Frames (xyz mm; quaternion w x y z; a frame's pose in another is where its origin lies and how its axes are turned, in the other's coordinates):
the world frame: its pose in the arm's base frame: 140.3 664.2 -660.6 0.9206 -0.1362 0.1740 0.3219
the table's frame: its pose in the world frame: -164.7 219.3 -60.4 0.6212 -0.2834 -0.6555 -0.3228
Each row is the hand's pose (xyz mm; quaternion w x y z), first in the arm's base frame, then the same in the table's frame.
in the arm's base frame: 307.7 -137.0 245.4 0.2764 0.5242 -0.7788 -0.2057
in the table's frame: 690.8 -1024.0 -504.4 0.5902 0.2846 -0.3932 -0.6450
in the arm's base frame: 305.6 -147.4 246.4 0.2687 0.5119 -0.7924 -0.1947
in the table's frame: 688.2 -1034.4 -504.7 0.5958 0.2802 -0.4099 -0.6312
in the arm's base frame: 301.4 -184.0 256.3 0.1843 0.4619 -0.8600 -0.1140
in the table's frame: 685.5 -1072.3 -507.9 0.5880 0.2747 -0.5273 -0.5485
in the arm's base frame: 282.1 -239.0 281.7 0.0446 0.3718 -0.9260 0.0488
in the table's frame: 688.6 -1135.1 -498.9 0.5485 0.2802 -0.6922 -0.3762
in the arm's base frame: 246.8 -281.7 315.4 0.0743 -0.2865 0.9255 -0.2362
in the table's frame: 700.0 -1192.3 -470.4 0.4829 0.3117 -0.7990 -0.1766
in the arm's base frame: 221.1 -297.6 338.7 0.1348 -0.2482 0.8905 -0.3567
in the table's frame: 711.7 -1219.4 -446.3 0.4277 0.3488 -0.8323 -0.0527
